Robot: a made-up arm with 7 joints. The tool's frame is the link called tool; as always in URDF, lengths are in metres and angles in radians. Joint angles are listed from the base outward.
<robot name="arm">
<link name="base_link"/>
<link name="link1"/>
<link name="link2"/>
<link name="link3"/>
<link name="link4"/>
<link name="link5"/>
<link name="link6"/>
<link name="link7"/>
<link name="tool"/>
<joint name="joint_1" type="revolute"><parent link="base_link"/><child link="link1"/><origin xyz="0 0 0.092"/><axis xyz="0 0 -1"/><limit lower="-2.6" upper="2.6"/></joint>
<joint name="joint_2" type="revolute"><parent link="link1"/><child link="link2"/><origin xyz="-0.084 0.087 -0.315"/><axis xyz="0 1 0"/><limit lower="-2.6" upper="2.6"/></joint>
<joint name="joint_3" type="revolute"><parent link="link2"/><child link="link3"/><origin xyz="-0.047 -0.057 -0.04"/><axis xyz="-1 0 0"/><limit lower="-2.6" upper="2.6"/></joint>
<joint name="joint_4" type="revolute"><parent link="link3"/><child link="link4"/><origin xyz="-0.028 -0.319 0.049"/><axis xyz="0 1 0"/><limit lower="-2.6" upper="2.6"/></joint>
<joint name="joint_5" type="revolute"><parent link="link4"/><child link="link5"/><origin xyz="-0.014 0.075 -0.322"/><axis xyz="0 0 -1"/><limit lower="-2.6" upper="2.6"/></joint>
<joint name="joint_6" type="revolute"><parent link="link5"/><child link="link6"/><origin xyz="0.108 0.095 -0.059"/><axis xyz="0 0 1"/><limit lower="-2.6" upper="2.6"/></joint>
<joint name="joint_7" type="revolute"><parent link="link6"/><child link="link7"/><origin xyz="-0.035 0.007 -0.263"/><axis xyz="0 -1 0"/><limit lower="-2.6" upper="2.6"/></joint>
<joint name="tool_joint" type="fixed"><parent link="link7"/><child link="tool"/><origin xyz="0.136 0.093 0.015"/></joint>
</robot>
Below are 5 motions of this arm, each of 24 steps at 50 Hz.
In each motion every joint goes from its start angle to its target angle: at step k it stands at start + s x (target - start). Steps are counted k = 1, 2, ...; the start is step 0. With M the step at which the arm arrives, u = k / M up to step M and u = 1 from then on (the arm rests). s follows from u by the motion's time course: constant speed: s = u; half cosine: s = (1 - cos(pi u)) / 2; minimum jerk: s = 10 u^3 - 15 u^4 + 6 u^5.
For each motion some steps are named. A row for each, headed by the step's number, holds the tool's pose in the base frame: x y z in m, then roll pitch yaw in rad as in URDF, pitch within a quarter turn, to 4 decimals.
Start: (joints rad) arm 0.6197 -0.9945 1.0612 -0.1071 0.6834 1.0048 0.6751
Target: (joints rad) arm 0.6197 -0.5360 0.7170 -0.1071 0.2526 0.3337 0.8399
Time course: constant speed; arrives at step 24
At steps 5, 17, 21, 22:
5: -0.1155 -0.4451 -0.2412 -1.8753 -0.7163 0.6411
17: -0.0480 -0.4232 -0.3692 -1.6979 -0.8335 0.6527
21: -0.0346 -0.4053 -0.4145 -1.6287 -0.8795 0.6321
22: -0.0320 -0.4000 -0.4259 -1.6102 -0.8913 0.6246

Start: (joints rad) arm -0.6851 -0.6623 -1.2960 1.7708 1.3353 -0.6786 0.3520
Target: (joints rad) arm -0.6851 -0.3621 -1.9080 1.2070 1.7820 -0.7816 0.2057
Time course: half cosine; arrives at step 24
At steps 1, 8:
1: -0.1919 -0.2871 -1.0097 -0.7187 0.3241 0.0729
8: -0.2877 -0.2134 -1.0192 -0.6709 0.4306 -0.0288

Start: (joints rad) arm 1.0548 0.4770 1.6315 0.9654 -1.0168 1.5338 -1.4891
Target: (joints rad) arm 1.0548 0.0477 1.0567 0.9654 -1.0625 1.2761 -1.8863
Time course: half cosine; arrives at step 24
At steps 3, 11, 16, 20, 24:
3: -0.5922 0.4639 0.2630 1.9493 -0.3717 2.6837
11: -0.6773 0.5203 0.0861 1.9219 -0.1651 2.7721
16: -0.7192 0.5445 -0.0712 1.9355 0.0001 2.8502
20: -0.7320 0.5490 -0.1662 1.9581 0.0939 2.9014
24: -0.7345 0.5489 -0.2012 1.9692 0.1275 2.9216

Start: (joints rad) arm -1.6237 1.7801 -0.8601 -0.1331 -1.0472 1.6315 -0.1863
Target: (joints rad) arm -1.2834 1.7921 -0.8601 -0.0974 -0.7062 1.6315 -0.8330
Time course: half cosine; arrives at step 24
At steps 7, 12, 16, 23, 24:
7: -0.4322 -0.5933 0.0493 1.2307 -0.8302 2.7346
12: -0.5161 -0.5509 0.0392 1.1516 -0.6728 2.8190
16: -0.5784 -0.5113 0.0290 1.1290 -0.5460 2.8687
23: -0.6334 -0.4694 0.0182 1.1337 -0.4292 2.9120
24: -0.6343 -0.4687 0.0180 1.1340 -0.4273 2.9128

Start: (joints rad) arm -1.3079 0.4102 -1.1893 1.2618 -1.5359 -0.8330 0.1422
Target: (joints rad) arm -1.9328 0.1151 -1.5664 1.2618 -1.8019 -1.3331 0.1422
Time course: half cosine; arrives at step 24
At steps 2, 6, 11, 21, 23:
2: -0.2554 -0.6918 0.0001 1.8808 -0.1729 2.3903
6: -0.1999 -0.7185 -0.0262 1.8630 -0.2023 2.4641
11: -0.0682 -0.7578 -0.0868 1.8247 -0.2694 2.6338
21: 0.1797 -0.7533 -0.2031 1.7570 -0.3962 2.9645
23: 0.1950 -0.7497 -0.2107 1.7526 -0.4044 2.9867

